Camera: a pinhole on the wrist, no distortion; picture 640 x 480 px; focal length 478.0 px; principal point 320.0 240.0 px. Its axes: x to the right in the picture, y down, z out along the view. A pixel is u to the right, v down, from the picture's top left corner.
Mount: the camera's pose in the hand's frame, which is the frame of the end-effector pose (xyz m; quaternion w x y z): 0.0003 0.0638 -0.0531 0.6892 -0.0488 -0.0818 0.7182
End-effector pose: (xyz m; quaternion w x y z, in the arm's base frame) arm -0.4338 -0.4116 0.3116 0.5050 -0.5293 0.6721 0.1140
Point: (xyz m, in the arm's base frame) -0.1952 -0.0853 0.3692
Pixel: 184 414
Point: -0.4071 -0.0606 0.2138
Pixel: 473 316
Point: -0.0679 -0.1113 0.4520
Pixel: 41 448
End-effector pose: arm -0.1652 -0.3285 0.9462 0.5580 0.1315 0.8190 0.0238
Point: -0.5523 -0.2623 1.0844
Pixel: behind the camera
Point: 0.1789 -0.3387 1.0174
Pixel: 356 392
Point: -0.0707 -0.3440 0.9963
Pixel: 173 446
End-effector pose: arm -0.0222 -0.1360 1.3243 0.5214 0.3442 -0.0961 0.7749
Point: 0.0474 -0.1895 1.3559
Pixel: 28 285
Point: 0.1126 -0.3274 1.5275
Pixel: 270 211
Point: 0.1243 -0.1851 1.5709
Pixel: 152 21
